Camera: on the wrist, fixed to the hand. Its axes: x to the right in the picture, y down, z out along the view.
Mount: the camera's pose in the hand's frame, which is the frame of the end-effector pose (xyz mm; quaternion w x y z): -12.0 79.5 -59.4 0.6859 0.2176 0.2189 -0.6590
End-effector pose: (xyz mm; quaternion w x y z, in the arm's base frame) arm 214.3 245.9 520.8 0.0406 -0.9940 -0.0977 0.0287
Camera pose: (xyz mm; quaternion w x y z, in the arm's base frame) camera 221.7 161.4 573.6 0.2844 -0.6148 -0.7069 -0.2034
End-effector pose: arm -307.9 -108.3 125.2 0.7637 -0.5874 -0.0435 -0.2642
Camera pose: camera -296.5 -145.2 33.0 0.4871 -0.1502 -0.3073 -0.8036
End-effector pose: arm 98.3 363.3 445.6 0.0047 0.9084 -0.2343 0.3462
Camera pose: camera 19.2 307.7 471.0 0.0850 0.7027 0.5143 0.4842
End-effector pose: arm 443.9 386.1 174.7 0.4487 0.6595 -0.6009 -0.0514
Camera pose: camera 417.3 437.6 256.2 0.2619 0.9572 0.1095 -0.0558
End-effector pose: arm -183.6 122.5 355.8 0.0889 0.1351 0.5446 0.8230
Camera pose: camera -191.1 36.1 405.5 0.4547 -0.4270 0.6611 0.4170
